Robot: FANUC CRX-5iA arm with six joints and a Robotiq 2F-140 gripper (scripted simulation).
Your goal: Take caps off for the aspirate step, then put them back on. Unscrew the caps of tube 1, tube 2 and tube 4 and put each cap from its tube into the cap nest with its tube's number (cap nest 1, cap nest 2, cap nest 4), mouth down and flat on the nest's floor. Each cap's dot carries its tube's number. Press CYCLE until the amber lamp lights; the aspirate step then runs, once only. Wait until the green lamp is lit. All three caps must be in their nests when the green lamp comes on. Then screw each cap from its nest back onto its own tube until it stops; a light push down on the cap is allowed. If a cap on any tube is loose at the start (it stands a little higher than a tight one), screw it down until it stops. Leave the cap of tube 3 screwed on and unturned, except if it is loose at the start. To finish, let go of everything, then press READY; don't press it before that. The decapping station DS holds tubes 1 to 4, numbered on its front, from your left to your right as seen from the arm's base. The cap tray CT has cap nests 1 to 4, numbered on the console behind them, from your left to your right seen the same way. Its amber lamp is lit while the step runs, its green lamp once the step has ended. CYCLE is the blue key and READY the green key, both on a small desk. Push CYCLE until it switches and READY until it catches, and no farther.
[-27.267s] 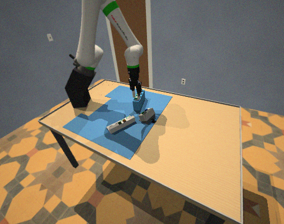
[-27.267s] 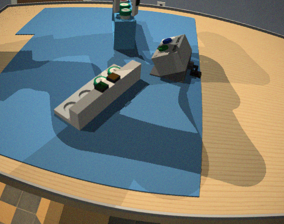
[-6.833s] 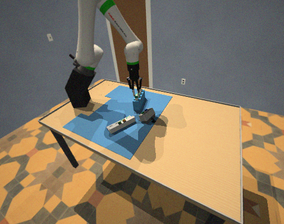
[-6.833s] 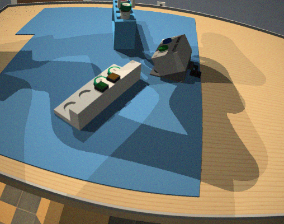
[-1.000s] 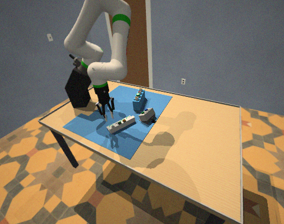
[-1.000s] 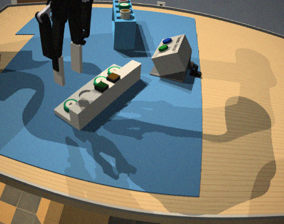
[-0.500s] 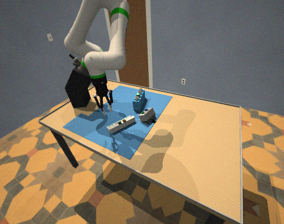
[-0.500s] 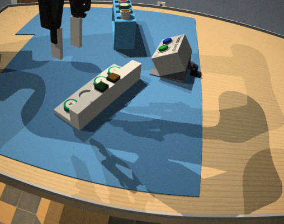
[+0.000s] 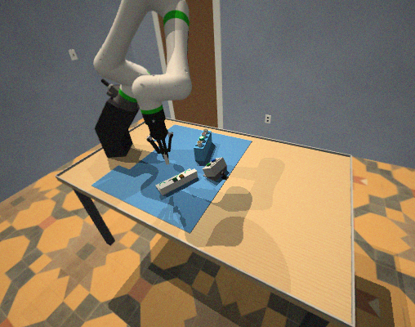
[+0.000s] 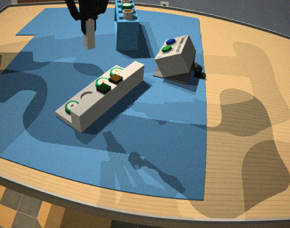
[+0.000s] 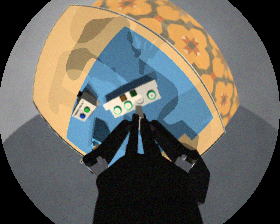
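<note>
Right now the blue cycle key is 16 cm ahead of my hand, 20 cm to the left of it and 11 cm below it. Round my hand: small grey desk (17 cm ahead, 18 cm to the left, 12 cm below); green ready key (15 cm ahead, 16 cm to the left, 11 cm below).
</note>
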